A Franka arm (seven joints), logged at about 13 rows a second.
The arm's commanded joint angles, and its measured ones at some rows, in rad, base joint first. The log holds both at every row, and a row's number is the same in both.
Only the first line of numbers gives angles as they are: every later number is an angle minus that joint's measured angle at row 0.
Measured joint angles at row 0: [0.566 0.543 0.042 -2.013 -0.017 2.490 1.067]
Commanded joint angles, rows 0 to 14: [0.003 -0.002 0.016 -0.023 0.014 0.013 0.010]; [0.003 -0.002 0.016 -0.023 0.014 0.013 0.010]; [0.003 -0.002 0.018 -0.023 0.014 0.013 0.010]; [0.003 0.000 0.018 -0.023 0.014 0.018 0.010]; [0.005 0.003 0.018 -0.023 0.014 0.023 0.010]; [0.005 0.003 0.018 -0.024 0.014 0.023 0.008]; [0.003 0.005 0.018 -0.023 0.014 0.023 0.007]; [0.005 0.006 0.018 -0.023 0.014 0.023 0.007]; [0.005 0.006 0.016 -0.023 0.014 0.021 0.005]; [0.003 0.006 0.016 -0.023 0.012 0.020 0.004]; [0.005 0.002 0.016 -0.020 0.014 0.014 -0.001]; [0.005 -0.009 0.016 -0.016 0.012 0.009 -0.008]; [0.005 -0.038 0.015 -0.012 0.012 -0.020 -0.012]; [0.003 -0.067 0.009 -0.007 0.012 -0.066 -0.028]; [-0.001 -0.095 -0.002 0.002 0.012 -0.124 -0.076]
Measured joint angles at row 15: [0.001 -0.024 0.012 0.004 0.000 -0.034 -0.016]
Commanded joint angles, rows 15 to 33: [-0.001 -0.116 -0.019 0.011 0.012 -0.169 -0.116]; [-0.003 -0.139 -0.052 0.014 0.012 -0.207 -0.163]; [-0.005 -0.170 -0.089 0.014 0.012 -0.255 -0.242]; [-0.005 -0.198 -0.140 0.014 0.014 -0.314 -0.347]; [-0.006 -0.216 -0.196 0.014 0.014 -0.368 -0.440]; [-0.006 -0.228 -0.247 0.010 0.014 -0.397 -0.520]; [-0.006 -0.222 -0.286 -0.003 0.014 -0.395 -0.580]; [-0.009 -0.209 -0.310 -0.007 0.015 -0.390 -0.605]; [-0.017 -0.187 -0.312 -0.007 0.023 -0.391 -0.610]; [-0.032 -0.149 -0.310 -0.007 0.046 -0.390 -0.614]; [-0.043 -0.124 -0.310 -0.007 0.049 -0.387 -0.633]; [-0.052 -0.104 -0.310 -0.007 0.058 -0.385 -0.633]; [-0.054 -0.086 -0.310 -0.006 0.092 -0.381 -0.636]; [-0.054 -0.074 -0.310 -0.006 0.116 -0.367 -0.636]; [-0.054 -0.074 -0.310 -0.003 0.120 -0.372 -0.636]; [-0.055 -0.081 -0.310 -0.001 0.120 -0.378 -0.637]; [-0.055 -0.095 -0.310 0.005 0.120 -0.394 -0.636]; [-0.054 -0.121 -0.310 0.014 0.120 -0.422 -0.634]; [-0.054 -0.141 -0.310 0.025 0.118 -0.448 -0.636]
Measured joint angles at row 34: [-0.045 -0.084 -0.314 0.011 0.100 -0.391 -0.614]
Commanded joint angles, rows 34 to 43: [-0.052 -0.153 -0.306 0.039 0.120 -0.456 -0.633]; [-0.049 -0.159 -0.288 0.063 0.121 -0.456 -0.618]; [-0.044 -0.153 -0.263 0.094 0.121 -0.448 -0.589]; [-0.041 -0.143 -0.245 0.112 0.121 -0.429 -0.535]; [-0.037 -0.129 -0.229 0.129 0.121 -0.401 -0.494]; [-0.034 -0.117 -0.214 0.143 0.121 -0.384 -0.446]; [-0.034 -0.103 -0.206 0.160 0.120 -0.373 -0.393]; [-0.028 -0.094 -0.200 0.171 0.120 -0.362 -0.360]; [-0.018 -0.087 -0.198 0.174 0.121 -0.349 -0.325]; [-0.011 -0.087 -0.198 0.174 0.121 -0.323 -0.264]
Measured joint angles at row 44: [-0.023 -0.107 -0.198 0.147 0.107 -0.347 -0.345]
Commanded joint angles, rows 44 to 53: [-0.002 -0.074 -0.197 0.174 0.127 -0.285 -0.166]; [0.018 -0.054 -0.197 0.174 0.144 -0.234 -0.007]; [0.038 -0.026 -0.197 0.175 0.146 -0.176 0.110]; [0.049 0.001 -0.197 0.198 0.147 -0.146 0.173]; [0.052 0.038 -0.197 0.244 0.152 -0.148 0.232]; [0.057 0.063 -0.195 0.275 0.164 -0.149 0.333]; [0.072 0.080 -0.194 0.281 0.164 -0.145 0.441]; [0.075 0.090 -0.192 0.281 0.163 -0.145 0.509]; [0.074 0.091 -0.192 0.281 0.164 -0.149 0.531]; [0.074 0.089 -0.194 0.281 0.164 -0.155 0.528]
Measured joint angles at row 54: [0.069 0.075 -0.187 0.254 0.145 -0.142 0.488]
